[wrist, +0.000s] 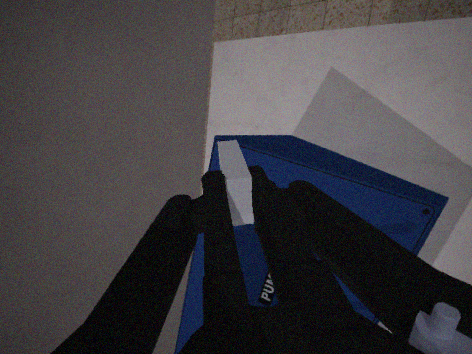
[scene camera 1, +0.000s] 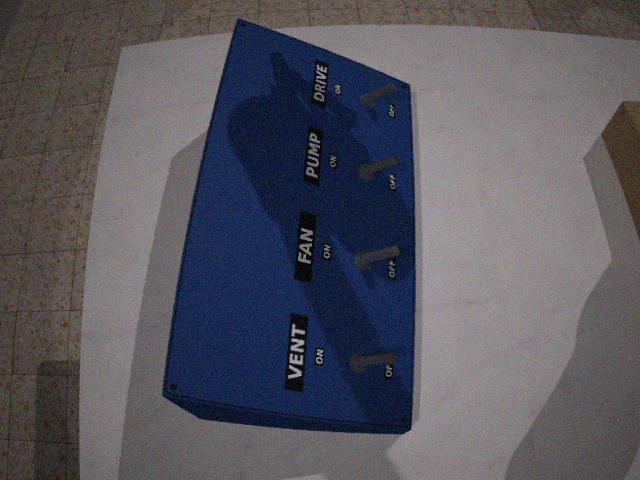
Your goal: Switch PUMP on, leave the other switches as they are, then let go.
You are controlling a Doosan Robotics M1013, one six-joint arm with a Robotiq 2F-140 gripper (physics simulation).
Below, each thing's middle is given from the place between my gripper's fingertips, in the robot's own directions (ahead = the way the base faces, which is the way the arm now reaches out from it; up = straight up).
Scene:
My hand is 40 mm short of the blue switch panel (scene camera 1: 274, 305), 270 mm to the right of it and 190 mm above it.

